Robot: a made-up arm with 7 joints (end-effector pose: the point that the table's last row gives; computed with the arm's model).
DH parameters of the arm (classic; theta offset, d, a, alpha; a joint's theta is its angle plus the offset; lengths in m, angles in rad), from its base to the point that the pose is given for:
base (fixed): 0 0.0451 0 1.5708
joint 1: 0 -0.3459 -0.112 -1.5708
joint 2: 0 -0.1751 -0.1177 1.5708
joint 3: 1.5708 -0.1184 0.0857 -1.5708
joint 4: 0 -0.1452 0.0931 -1.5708
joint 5: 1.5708 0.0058 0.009 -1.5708
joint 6: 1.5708 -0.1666 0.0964 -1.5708
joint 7: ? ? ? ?
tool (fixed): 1.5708 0.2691 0 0
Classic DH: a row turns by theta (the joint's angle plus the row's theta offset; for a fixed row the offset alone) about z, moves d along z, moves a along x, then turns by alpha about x.
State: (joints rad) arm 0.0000 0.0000 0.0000 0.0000 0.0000 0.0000 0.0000
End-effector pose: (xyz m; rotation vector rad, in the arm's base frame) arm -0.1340 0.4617 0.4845 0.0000 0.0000 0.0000
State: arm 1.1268 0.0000 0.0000 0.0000 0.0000 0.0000 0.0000
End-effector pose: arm -0.4544 0.4617 0.1128 0.0000 -1.1268 0.0000
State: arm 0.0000 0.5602 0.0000 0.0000 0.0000 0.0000 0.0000
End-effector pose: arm -0.1922 0.4323 0.4845 0.0000 0.0000 0.5602
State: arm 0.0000 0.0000 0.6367 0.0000 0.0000 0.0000 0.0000
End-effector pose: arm -0.5181 0.4617 0.4210 0.0000 -0.6367 0.0000
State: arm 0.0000 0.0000 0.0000 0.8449 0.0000 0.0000 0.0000
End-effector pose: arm -0.1340 0.8581 0.3087 -0.8449 0.0000 0.0000
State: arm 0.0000 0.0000 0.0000 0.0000 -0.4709 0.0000 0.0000
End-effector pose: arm -0.3263 0.4617 0.4146 0.0000 -0.4709 0.0000
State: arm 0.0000 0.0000 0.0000 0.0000 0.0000 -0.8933 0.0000
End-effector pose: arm -0.1056 0.4193 0.4845 0.0000 0.0000 0.8933
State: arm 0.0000 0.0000 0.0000 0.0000 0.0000 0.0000 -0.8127
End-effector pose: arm -0.1340 0.2388 0.4643 0.8127 0.0000 0.0000
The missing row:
joint 7: 0 0.0585 -0.088 -1.5708
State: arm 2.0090 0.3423 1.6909 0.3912 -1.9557 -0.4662 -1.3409
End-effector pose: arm 0.5313 0.0787 -0.1613 1.4112 0.8867 0.0181
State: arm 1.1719 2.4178 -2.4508 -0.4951 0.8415 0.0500 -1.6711
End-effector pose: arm 0.5492 0.4596 0.1128 -0.3259 -0.4767 -1.3958
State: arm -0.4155 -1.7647 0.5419 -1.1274 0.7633 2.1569 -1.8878
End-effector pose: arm -0.0504 0.6869 0.3767 -0.2105 1.9100 1.9594
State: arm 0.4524 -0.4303 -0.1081 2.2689 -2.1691 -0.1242 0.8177
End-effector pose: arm -0.2110 0.3433 -0.1955 -2.1483 -1.7220 1.4941
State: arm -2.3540 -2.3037 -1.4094 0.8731 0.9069 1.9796 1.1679
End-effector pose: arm -0.3656 0.1887 0.4849 -0.2185 -0.2827 -0.4553
